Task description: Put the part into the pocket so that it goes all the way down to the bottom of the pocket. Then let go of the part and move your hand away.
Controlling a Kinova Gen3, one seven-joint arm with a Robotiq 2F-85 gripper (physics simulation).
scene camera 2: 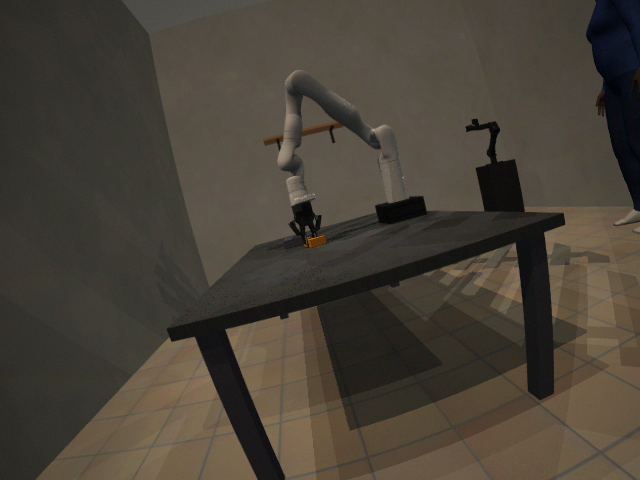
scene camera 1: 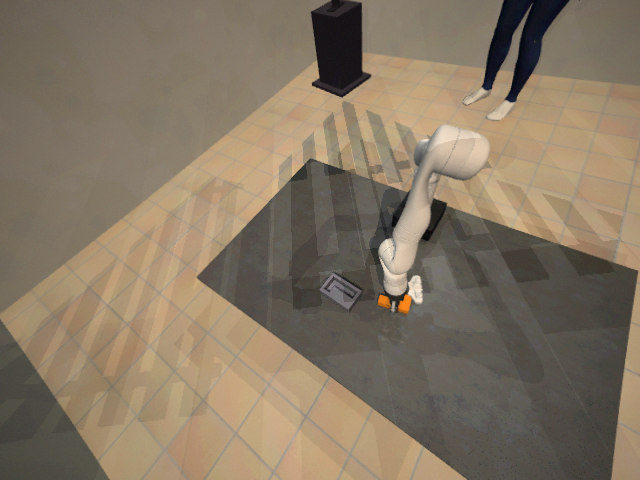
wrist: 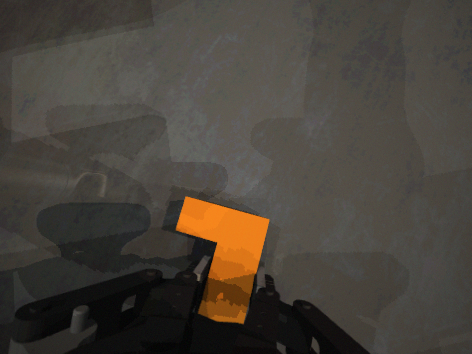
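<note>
The part is an orange L-shaped block lying on the dark table. My gripper is down at the table and shut on the long leg of the block; in the wrist view the fingers press its two sides. The pocket is a small grey rectangular tray with a shaped recess, on the table a little to the left of the block in scene camera 1. It is out of the wrist view.
The arm's black base stands at the back of the table. A black pedestal stands on the floor behind. A person stands at the back right.
</note>
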